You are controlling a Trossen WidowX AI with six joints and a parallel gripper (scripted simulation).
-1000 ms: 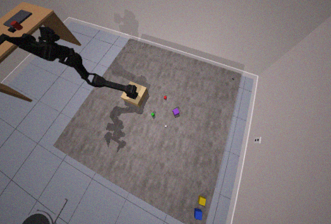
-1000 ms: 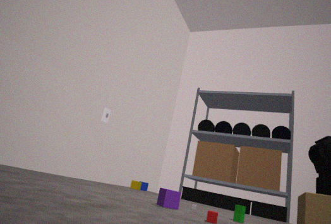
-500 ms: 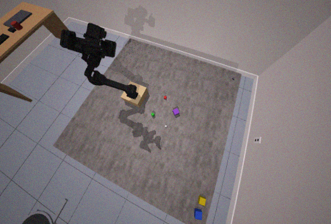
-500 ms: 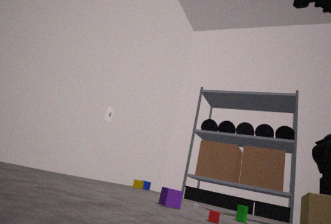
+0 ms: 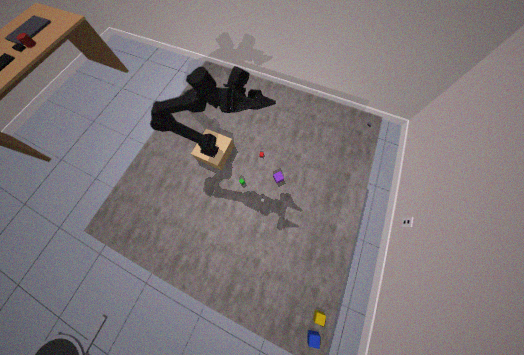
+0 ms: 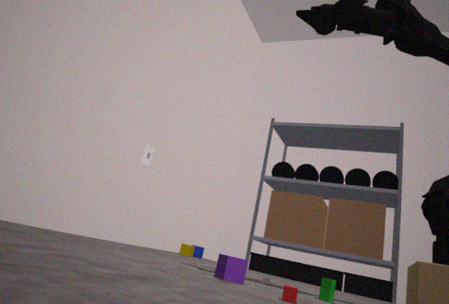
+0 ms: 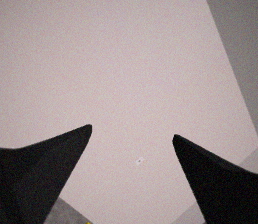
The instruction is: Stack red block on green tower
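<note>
My gripper tip is now 620 mm above the red block, 70 mm to the right of it and 70 mm past it. Round my gripper tip: blue block: 640 mm to the right, 610 mm below, 420 mm ahead; purple block: 610 mm below, 70 mm ahead, 30 mm to the right; yellow block: 610 mm below, 560 mm to the right, 430 mm ahead.
</note>
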